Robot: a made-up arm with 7 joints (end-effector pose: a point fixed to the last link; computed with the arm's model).
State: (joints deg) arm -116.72 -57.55 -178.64 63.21 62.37 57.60 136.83
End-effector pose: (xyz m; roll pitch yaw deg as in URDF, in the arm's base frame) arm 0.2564 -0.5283 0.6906 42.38 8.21 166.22
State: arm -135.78 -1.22 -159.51 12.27 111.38 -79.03 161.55
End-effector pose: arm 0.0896 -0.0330 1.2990 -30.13 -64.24 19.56
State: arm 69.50 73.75 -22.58 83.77 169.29 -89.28 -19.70
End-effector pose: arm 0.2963 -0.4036 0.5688 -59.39 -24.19 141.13
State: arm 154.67 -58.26 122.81 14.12 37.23 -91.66 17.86
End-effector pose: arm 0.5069 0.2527 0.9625 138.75 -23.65 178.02
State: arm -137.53 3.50 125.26 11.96 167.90 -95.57 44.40
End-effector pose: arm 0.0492 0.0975 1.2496 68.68 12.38 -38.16
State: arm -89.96 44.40 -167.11 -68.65 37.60 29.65 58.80
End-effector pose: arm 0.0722 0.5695 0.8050 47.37 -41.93 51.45
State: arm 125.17 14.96 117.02 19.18 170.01 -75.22 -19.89
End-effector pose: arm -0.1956 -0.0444 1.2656 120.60 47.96 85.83
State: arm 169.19 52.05 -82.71 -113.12 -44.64 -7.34 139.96
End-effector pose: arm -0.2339 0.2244 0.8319 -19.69 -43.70 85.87
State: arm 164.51 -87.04 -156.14 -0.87 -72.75 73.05 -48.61
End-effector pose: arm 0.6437 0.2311 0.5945 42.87 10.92 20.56
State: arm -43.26 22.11 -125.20 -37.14 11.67 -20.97 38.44
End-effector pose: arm 0.3904 0.1338 1.1386 89.83 -23.35 -72.49
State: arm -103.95 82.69 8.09 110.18 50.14 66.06 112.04
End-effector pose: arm 0.0134 0.3896 0.4150 24.01 -44.37 -58.60
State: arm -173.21 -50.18 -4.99 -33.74 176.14 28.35 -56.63
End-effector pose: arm 0.6081 -0.0542 0.8609 18.29 -32.71 -26.31
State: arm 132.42 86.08 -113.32 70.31 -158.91 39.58 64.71
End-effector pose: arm -0.1930 -0.5583 0.8041 158.61 30.87 -117.26
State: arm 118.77 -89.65 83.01 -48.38 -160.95 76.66 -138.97
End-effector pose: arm 0.4186 0.3642 0.6179 -6.03 -72.58 -65.54
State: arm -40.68 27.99 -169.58 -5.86 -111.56 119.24 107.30
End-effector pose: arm 0.3398 0.1849 1.1884 67.67 84.77 -158.02
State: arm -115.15 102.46 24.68 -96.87 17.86 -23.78 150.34
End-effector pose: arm -0.2594 0.3452 0.7872 134.35 -53.23 121.63
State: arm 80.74 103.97 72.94 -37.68 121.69 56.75 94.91
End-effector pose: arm 0.2713 -0.5982 0.5771 138.53 -57.96 -159.41
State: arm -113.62 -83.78 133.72 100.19 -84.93 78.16 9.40
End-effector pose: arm 0.3899 -0.2181 0.5011 128.42 9.29 -7.61
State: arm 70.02 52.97 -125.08 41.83 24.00 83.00 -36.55
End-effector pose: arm 0.3297 -0.3545 1.0363 31.44 -36.52 12.99
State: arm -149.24 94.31 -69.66 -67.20 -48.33 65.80 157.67
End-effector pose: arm -0.3491 0.4789 0.7245 -142.89 -5.13 -148.08
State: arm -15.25 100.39 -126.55 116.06 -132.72 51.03 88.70
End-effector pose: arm 0.3209 0.3218 0.7683 156.28 -5.02 28.84
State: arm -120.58 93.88 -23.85 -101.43 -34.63 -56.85 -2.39
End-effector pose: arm -0.0270 0.4185 0.7923 112.14 23.33 -70.58
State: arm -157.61 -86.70 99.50 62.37 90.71 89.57 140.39
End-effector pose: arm 0.6084 0.0255 0.5479 -1.21 23.18 -136.43
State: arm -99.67 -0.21 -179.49 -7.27 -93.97 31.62 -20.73
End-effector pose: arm 0.0584 0.0221 1.3449 -160.19 -54.88 151.58
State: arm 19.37 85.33 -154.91 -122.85 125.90 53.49 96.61
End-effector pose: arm 0.2267 -0.1417 0.4570 49.66 15.25 60.96
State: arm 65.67 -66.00 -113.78 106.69 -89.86 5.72 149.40
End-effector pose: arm 0.0787 0.4894 0.6627 -76.32 80.12 127.60
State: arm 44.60 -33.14 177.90 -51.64 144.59 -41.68 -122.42
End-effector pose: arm -0.0894 0.0890 1.2456 -165.24 -14.64 -117.82
